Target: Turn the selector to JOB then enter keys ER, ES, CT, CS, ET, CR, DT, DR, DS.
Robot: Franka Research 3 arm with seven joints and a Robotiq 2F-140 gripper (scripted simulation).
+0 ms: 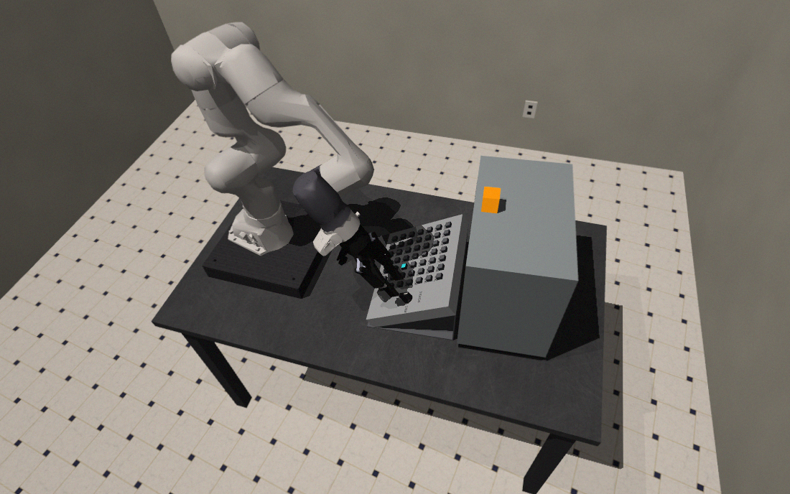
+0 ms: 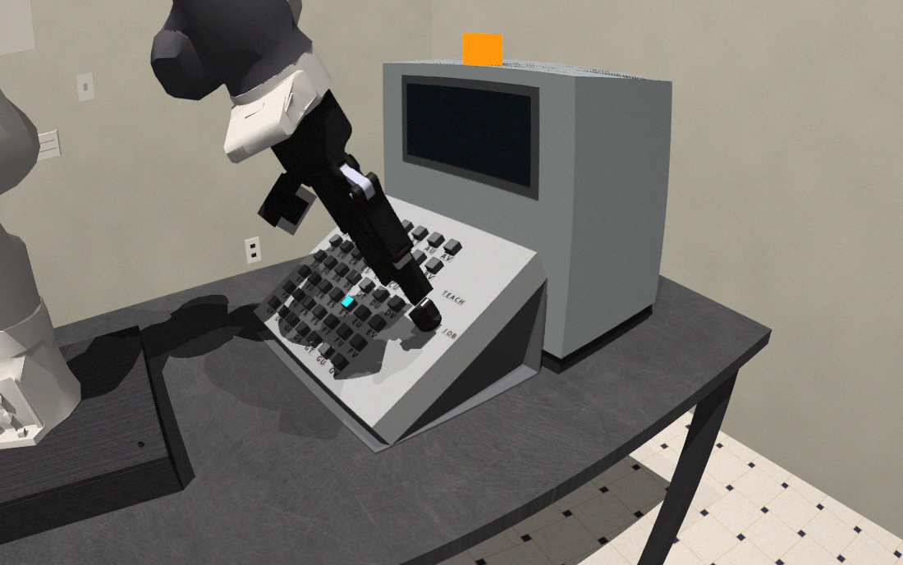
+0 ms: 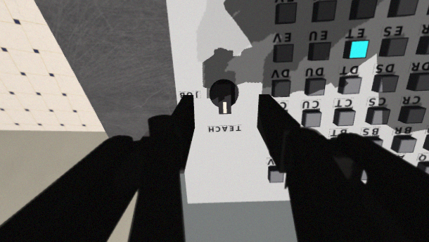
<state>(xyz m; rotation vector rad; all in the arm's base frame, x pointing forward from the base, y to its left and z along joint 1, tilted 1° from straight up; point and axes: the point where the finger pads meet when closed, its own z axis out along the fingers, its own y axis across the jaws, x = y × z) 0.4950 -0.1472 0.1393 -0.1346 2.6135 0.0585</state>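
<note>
My hand is 40 mm short of the black selector knob, 10 mm to the right of it and 70 mm above it. From my hand the other things lie so: grey keypad console: 50 mm ahead, 120 mm to the left, 110 mm below.
</note>
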